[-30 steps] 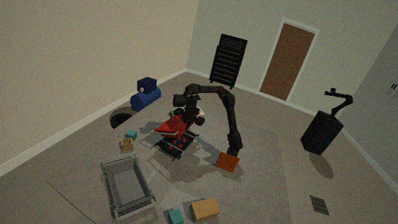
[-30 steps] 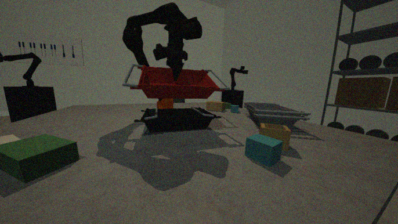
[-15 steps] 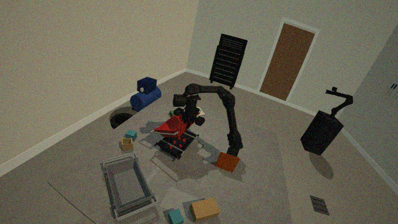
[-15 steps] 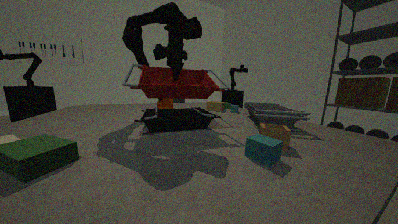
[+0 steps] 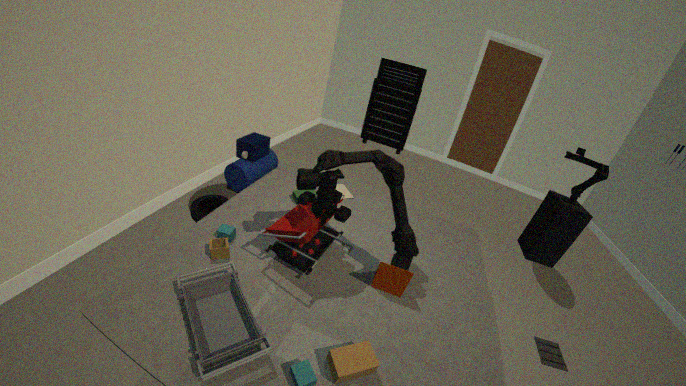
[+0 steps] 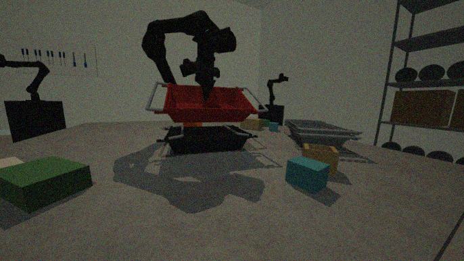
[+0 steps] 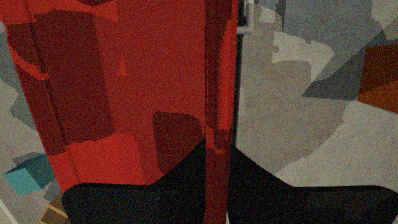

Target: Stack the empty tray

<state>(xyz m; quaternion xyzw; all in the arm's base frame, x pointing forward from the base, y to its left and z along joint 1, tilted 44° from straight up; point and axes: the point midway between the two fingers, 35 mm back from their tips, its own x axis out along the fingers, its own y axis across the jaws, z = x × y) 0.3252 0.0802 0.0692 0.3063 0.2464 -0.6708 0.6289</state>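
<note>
Now: the red tray 8 cm ahead of my gripper tip and 1 cm to the right of it. From my gripper tip the other things lie so: pale flat card: 54 cm to the right, 16 cm below, 9 cm ahead.
</note>
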